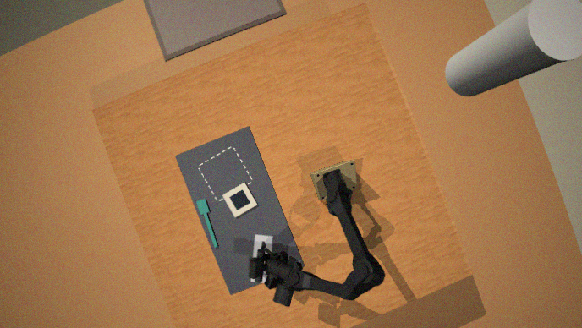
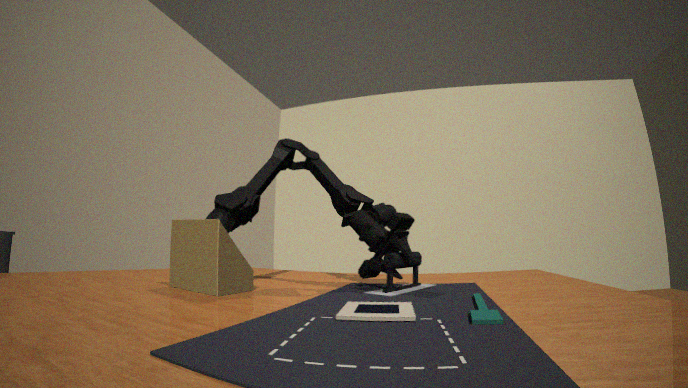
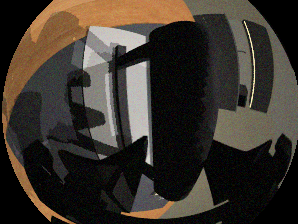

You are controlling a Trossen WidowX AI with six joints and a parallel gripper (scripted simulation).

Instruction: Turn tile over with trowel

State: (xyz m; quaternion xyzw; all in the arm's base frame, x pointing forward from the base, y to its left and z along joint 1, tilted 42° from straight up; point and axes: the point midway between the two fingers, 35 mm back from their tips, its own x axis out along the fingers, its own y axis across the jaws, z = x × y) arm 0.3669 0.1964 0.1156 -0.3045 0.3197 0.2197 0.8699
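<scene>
My gripper tip is 19 cm to the left of the dark grey mat, 7 cm above it and 1 cm short of it. The rest, counted from my gripper tip: square tile 24 cm to the right, 4 cm below, 1 cm behind; then teal t-shaped trowel 21 cm to the right, 15 cm ahead, 5 cm below.
</scene>
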